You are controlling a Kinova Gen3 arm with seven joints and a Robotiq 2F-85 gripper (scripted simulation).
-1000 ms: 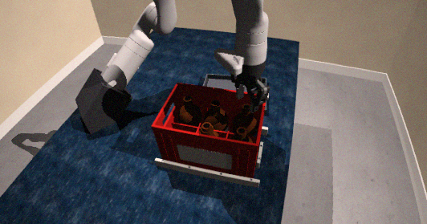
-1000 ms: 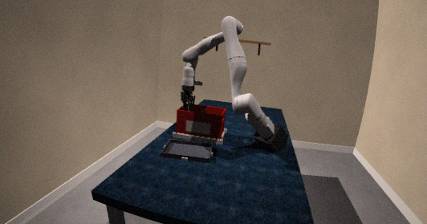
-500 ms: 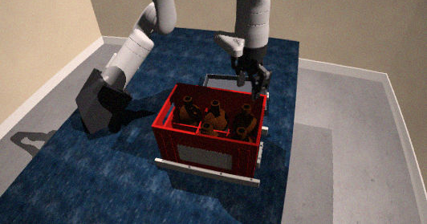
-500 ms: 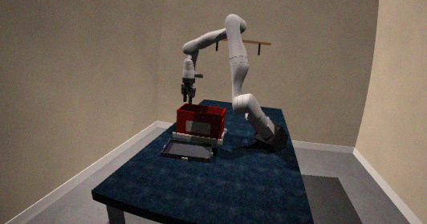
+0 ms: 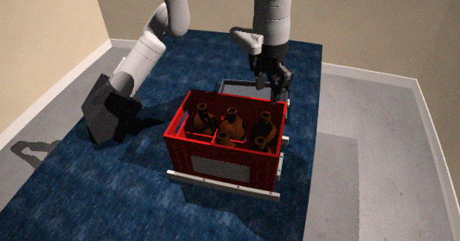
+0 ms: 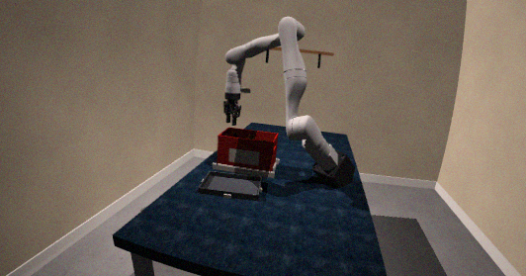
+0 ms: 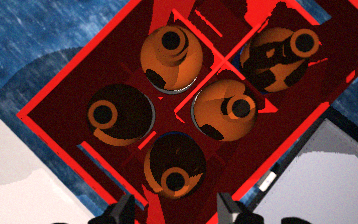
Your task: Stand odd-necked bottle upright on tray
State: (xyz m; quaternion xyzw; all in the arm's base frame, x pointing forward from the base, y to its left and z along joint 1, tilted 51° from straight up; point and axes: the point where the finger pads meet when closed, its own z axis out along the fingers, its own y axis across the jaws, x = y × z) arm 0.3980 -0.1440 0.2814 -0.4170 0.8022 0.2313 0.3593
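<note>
Now: hand 160 mm above the crate, 70 mm to the left of it and 70 mm past it. Round my hand: grey tray 230 mm below, 190 mm to the left, 150 mm behind.
</note>
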